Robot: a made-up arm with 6 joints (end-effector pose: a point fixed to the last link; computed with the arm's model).
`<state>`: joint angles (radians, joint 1 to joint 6).
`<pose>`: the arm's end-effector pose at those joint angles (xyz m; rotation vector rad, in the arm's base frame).
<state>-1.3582 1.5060 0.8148 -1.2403 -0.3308 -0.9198</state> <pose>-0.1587 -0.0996 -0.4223 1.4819 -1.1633 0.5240</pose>
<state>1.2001 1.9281 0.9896 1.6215 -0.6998 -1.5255</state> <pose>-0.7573 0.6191 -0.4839 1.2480 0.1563 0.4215</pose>
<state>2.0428 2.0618 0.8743 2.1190 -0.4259 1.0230</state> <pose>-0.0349 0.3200 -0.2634 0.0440 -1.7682 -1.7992</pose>
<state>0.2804 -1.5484 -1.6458 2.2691 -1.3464 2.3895</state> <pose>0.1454 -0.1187 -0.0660 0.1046 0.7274 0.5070</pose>
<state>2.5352 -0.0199 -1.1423 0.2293 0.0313 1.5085</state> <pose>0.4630 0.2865 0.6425 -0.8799 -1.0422 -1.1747</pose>
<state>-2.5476 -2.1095 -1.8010 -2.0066 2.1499 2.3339</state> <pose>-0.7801 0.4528 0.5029 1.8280 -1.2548 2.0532</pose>
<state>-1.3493 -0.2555 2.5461 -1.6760 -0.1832 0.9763</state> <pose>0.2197 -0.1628 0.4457 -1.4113 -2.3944 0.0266</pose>
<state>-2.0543 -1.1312 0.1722 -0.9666 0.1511 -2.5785</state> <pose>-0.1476 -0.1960 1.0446 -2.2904 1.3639 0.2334</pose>
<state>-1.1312 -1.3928 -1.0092 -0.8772 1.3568 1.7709</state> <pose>-0.0855 0.2477 0.7938 1.2077 -1.3646 1.6062</pose>
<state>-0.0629 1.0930 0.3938 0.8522 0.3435 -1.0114</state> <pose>-1.0463 0.0937 0.0310 0.0901 0.8127 -0.1799</pose>
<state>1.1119 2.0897 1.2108 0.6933 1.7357 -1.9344</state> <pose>0.2188 0.7430 -0.1738 1.4050 0.7299 -1.7083</pose>
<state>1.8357 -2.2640 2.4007 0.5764 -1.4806 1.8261</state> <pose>-0.1864 -0.5439 0.2394 -2.7231 1.1059 -0.5424</pose>
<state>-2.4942 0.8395 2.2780 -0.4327 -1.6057 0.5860</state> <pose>0.5236 -0.2317 0.0811 2.0654 -0.1024 -0.7340</pose>
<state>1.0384 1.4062 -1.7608 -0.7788 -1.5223 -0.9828</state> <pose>-0.5577 -0.0982 -0.0930 -0.5073 0.9749 1.3023</pose>
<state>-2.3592 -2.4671 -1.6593 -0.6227 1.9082 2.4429</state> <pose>-0.4910 0.5406 0.5395 2.3140 0.4559 1.5674</pose>
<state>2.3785 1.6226 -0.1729 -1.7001 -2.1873 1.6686</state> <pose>0.1711 0.7058 -0.1007 0.0689 -1.6040 1.2995</pose>
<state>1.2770 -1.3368 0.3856 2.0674 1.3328 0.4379</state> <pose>0.1452 -0.3301 0.4590 1.8111 1.4435 0.6679</pose>
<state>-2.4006 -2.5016 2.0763 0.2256 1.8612 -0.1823</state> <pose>-0.0769 0.0293 -0.1910 1.8202 0.8669 1.3660</pose>
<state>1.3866 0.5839 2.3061 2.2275 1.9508 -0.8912</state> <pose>-0.5631 0.6487 0.6756 1.2362 0.8595 -0.5250</pose>
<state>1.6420 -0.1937 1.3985 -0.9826 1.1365 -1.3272</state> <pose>0.1754 0.0200 -0.0269 -0.2345 -0.7607 2.0381</pose>
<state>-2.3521 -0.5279 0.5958 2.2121 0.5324 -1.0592</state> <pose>-0.1899 0.3702 0.5621 2.2912 -1.2824 0.5581</pose>
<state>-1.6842 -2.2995 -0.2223 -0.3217 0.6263 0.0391</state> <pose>-0.0411 0.4679 0.2833 -1.7512 1.3312 1.7450</pose>
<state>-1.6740 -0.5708 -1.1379 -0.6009 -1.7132 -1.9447</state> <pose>0.7088 -0.0722 0.1448 0.4307 -1.0419 -1.1336</pose>
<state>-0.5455 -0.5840 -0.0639 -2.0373 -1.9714 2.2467</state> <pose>0.3576 -0.4772 0.5509 -2.6836 0.8340 1.1050</pose>
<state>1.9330 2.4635 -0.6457 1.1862 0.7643 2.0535</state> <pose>0.3311 -0.1292 -0.5642 -2.5912 0.0265 0.8025</pose>
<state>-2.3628 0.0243 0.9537 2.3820 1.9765 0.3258</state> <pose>0.2921 -0.1856 0.6360 1.1561 -0.6153 -2.1426</pose>
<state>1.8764 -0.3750 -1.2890 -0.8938 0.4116 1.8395</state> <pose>-0.0762 0.5819 0.8845 -1.1109 -2.3682 -0.4040</pose>
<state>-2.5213 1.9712 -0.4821 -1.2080 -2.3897 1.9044</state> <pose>0.5307 -0.0612 -0.0323 -0.8741 -1.5976 -0.2587</pose>
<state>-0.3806 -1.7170 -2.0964 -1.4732 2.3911 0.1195</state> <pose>0.1647 -0.0474 0.4707 -0.2727 -0.0881 0.4929</pose>
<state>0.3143 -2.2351 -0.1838 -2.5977 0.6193 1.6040</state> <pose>0.5141 0.0026 0.2904 -0.8807 -1.7408 0.0037</pose>
